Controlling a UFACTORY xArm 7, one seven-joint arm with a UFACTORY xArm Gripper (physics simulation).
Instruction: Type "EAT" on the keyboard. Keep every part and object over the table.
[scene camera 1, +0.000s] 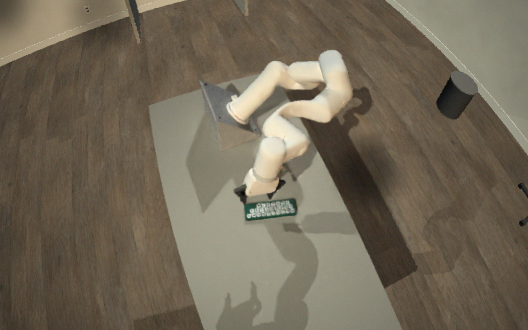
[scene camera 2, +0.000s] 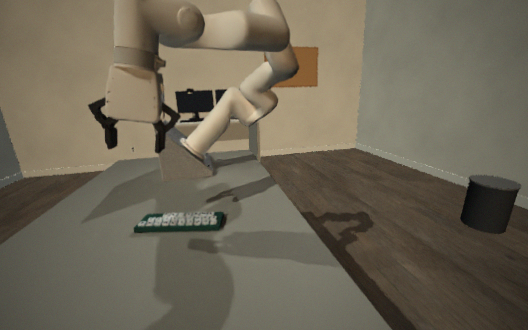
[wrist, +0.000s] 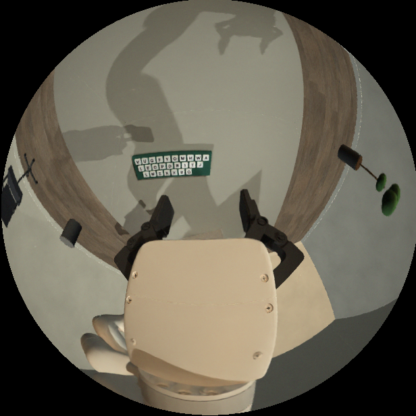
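Pixels of known places: gripper, fingertip midpoint: (scene camera 1: 256, 198) (scene camera 2: 136, 149); arm's base at its link origin: (scene camera 1: 237, 113) (scene camera 2: 193, 149).
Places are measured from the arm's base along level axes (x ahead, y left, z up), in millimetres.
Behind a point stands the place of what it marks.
Note:
The green keyboard (scene camera 1: 270, 209) {x 444, y -67, z -74 mm} (scene camera 2: 180, 222) {x 463, y -66, z -74 mm} (wrist: 172, 165) with white keys lies flat on the table (scene camera 1: 225, 270) {x 590, y -334, z -91 mm} (scene camera 2: 280, 295) {x 725, y 75, z -91 mm} (wrist: 240, 90). In the wrist view, the A key (wrist: 205, 157) is at the right end of the top row. What reads as the E key (wrist: 148, 168) is second from left in the middle row, and what reads as the T key (wrist: 192, 164) is near that row's right end. My gripper (scene camera 1: 257, 197) {x 452, y -132, z 107 mm} (scene camera 2: 135, 146) {x 452, y -132, z 107 mm} (wrist: 204, 200) is open and empty, pointing down high above the table, on the base's side of the keyboard.
The slanted base mount (scene camera 1: 222, 112) {x 25, y -76, z 76 mm} (scene camera 2: 182, 165) {x 97, y -49, z -36 mm} stands at the table's far end, behind my gripper. My arm (scene camera 1: 270, 155) {x 485, y -104, z 397 mm} (scene camera 2: 225, 30) {x 387, y 90, z 358 mm} bends out past the table's side. A dark bin (scene camera 1: 456, 95) (scene camera 2: 490, 204) (wrist: 71, 233) stands on the floor beyond that side.

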